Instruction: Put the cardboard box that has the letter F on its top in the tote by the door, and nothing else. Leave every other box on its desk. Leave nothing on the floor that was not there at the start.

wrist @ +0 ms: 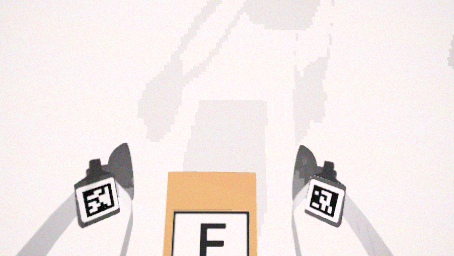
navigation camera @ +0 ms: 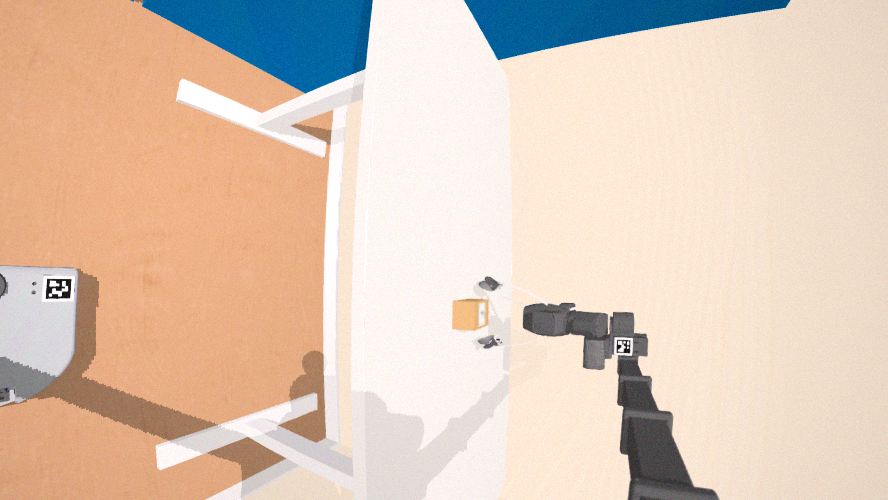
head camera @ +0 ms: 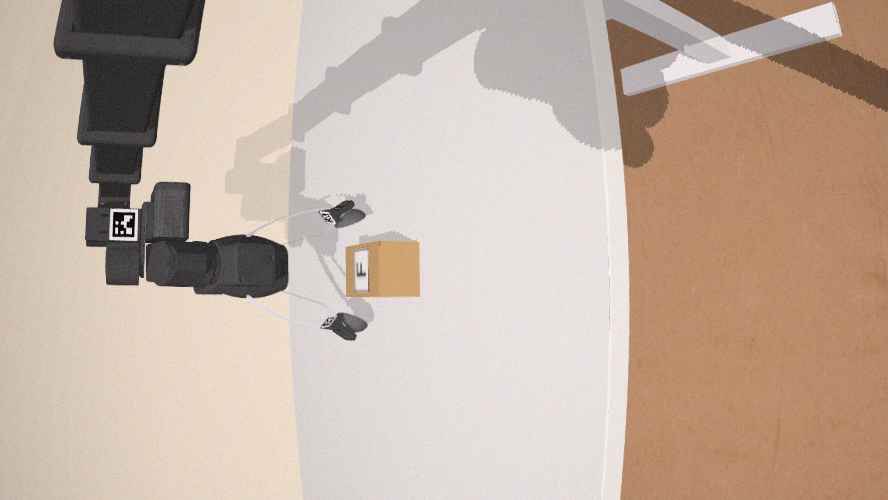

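Observation:
The cardboard box with the letter F on its top stands upright on the white desk, near one long edge. Its lower part is cut off in the wrist view. My gripper is open. Its fingers stand wide apart, one on each side of the box's label end, with a gap on both sides in the wrist view. How high the fingertips are above the desk is hard to tell. The tote by the door does not show in these views.
My arm reaches beside the desk, over a pale surface. White desk legs stand on the brown floor. My base is at the left in the navigation view. Blue surfaces lie beyond.

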